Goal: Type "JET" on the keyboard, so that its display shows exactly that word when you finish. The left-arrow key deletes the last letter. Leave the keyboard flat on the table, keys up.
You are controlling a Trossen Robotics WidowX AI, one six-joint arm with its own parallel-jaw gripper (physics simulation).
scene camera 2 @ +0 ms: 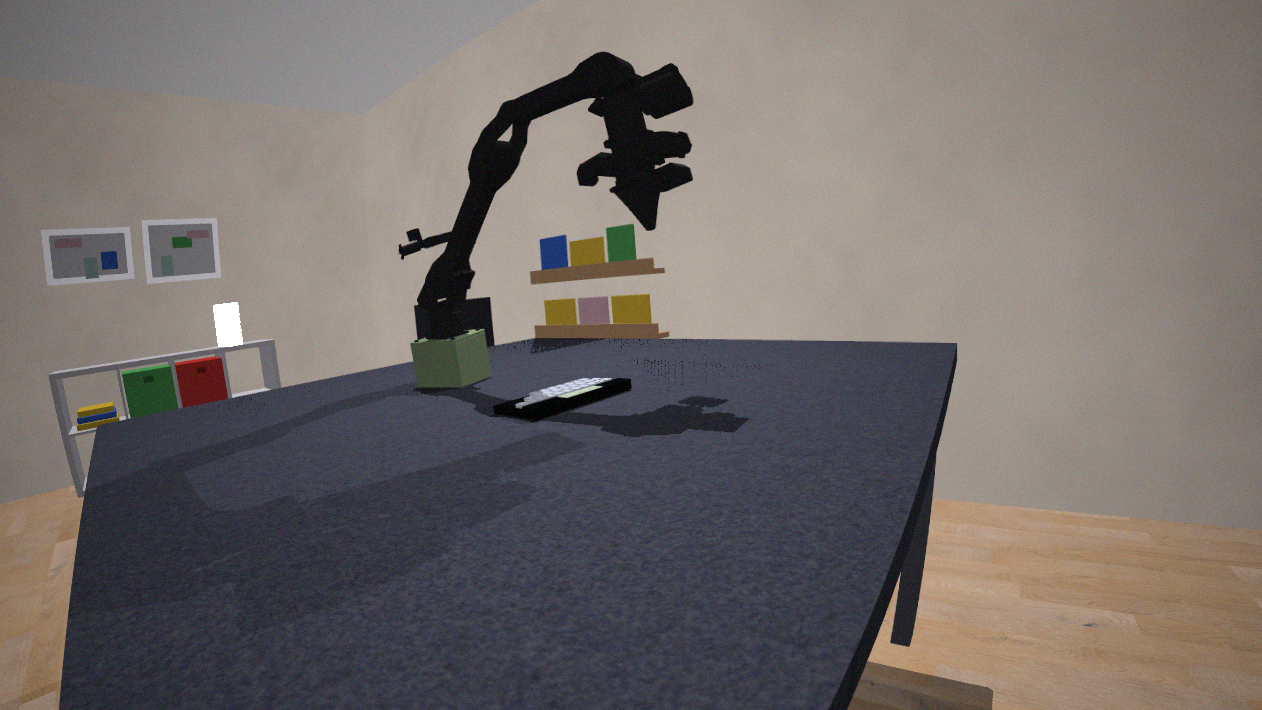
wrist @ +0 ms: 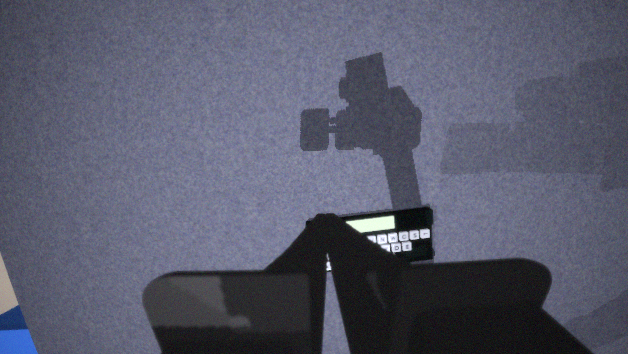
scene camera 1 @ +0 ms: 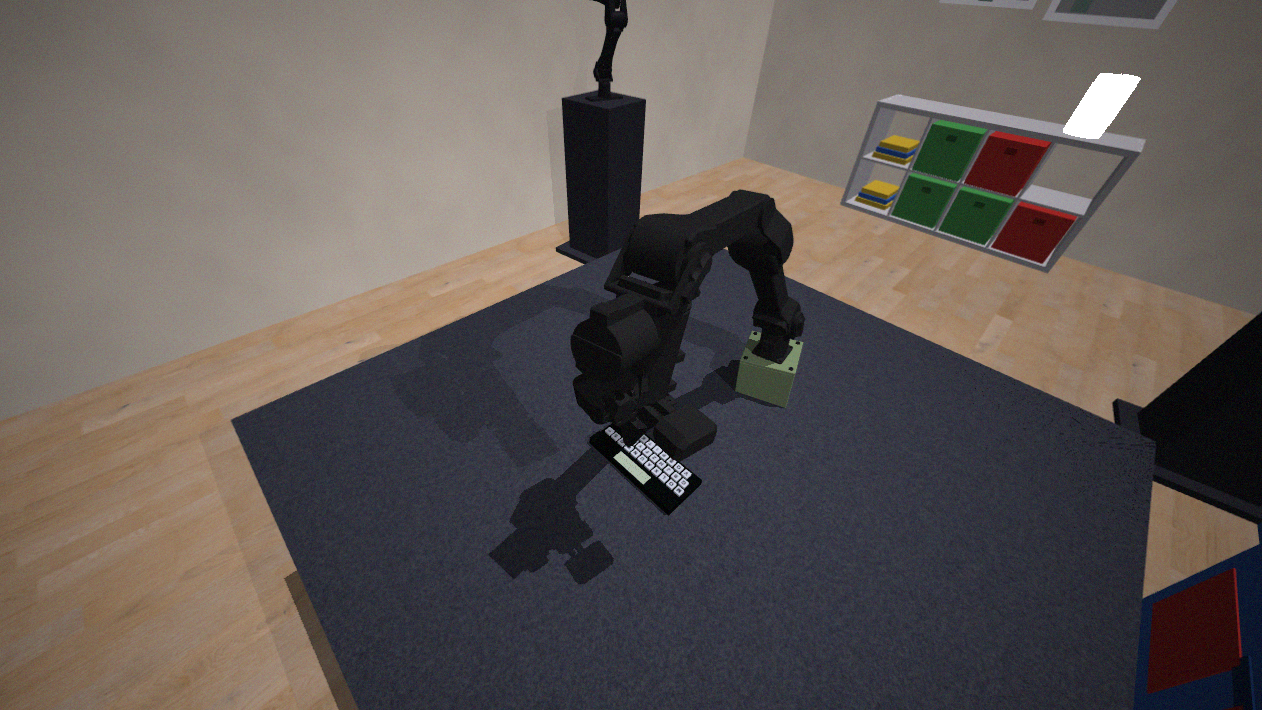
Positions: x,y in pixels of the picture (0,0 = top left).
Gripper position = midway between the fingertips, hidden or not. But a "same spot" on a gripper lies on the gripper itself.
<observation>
my gripper: scene camera 2; wrist; scene camera 1 628,444
same spot on my gripper: (wrist: 381,296) = (scene camera 2: 649,183)
</observation>
